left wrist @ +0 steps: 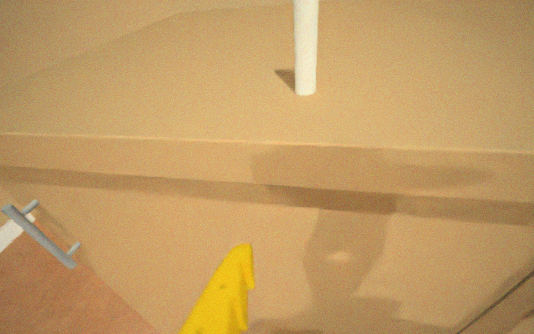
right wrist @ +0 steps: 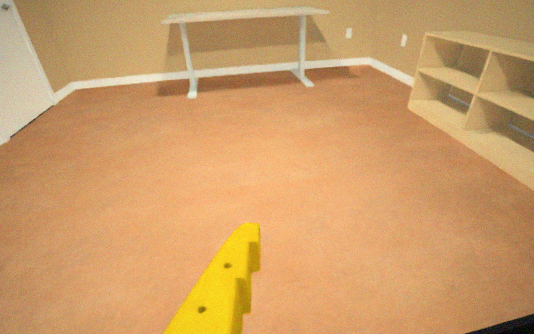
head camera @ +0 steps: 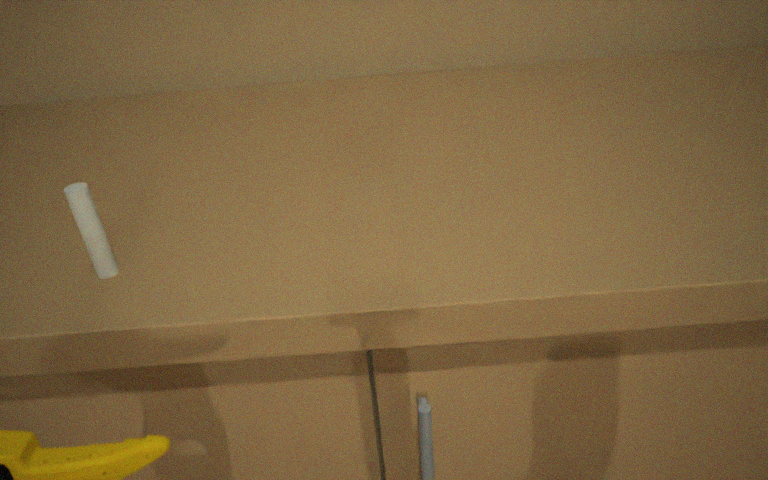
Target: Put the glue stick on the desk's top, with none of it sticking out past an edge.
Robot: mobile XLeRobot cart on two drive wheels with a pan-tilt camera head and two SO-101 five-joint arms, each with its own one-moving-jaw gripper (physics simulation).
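Places are measured from the left arm's base along level axes (x left, y back, z up), in centimetres.
Pixels of known places: left hand, its tool point: (left wrist: 252,259); right hand, its tool point: (right wrist: 259,240).
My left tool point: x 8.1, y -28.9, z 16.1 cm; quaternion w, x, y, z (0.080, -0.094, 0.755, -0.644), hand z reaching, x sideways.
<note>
Ahead of a thing's pixels: the offset from my left tool point to its top centre. "pt": to the spot under its first point. Level surfaces: height alone.
The glue stick, a white cylinder @(dy -17.2, dx -0.4, dz +5.6 cm) (head camera: 92,232) (left wrist: 306,47), lies on the wooden cabinet's top @(dz -2.6 cm) (head camera: 396,198) (left wrist: 150,110), back from its front edge. Its far end is cut off in the left wrist view. My left gripper (head camera: 161,444) (left wrist: 245,250) is fully open and empty, one yellow jaw showing, in front of the cabinet and short of the glue stick. My right gripper (right wrist: 254,227) is fully open and empty, one notched jaw showing over the floor. The desk, with a pale top (right wrist: 245,15) and two light legs, stands far off against the wall in the right wrist view.
The cabinet's front has a grey handle @(pt dy -8.1, dx -26.2, dz -15.9 cm) (head camera: 425,438) and a dark door seam (head camera: 374,407). Another grey handle (left wrist: 42,237) shows at the left of the left wrist view. An open wooden shelf unit (right wrist: 482,72) stands at the right and a white door (right wrist: 22,75) at the left.
</note>
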